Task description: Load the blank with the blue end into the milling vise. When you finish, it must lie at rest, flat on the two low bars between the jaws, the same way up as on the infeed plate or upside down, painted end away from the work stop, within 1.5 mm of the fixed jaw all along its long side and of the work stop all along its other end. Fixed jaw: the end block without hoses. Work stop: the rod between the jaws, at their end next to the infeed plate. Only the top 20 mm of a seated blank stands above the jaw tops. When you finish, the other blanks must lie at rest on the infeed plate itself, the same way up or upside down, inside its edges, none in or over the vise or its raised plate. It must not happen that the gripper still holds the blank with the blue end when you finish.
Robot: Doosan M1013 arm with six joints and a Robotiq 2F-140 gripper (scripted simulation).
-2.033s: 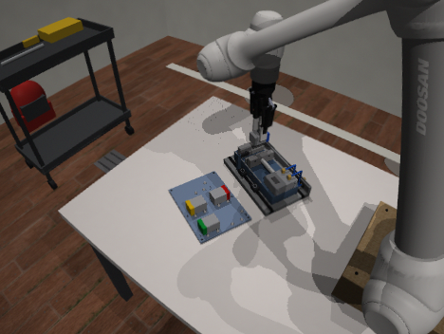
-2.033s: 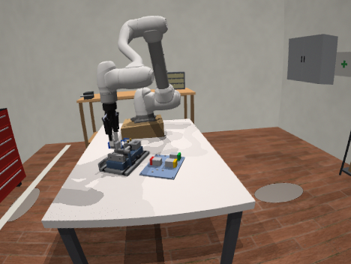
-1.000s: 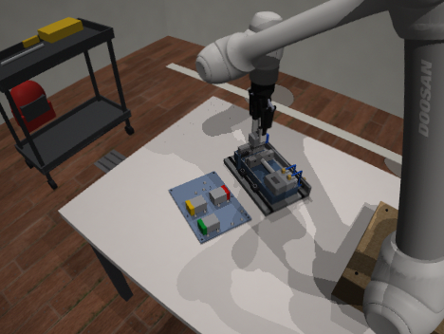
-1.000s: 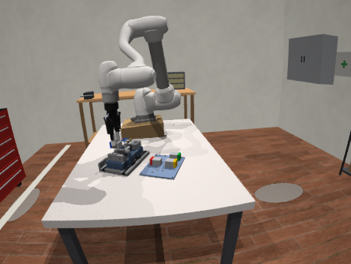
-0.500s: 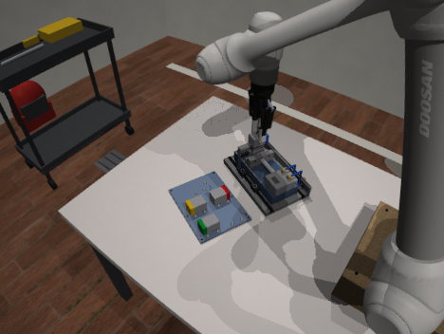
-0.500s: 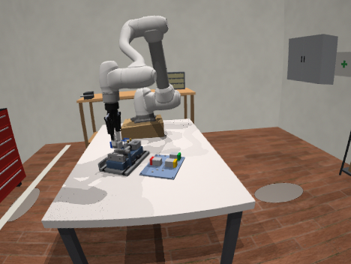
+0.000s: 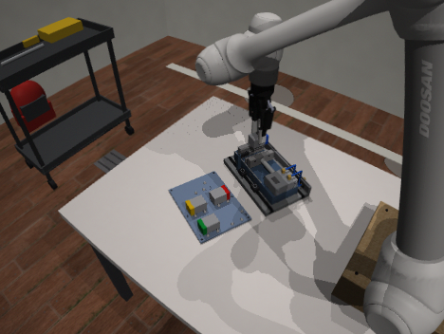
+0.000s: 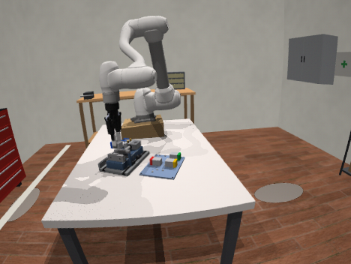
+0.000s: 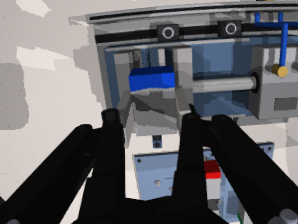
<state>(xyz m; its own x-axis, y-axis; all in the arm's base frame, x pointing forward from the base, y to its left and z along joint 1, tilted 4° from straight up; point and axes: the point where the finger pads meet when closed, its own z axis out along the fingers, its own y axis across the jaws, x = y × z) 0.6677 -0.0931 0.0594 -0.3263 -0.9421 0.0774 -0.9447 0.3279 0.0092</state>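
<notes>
Right now the vise is 140 mm below my hand, 60 mm behind it and 30 mm to the left of it. From my hand the other things lie so: red-ended blank (210 mm to the left, 150 mm below, 10 mm behind); blue-ended blank (30 mm below); infeed plate (260 mm to the left, 170 mm below).
</notes>
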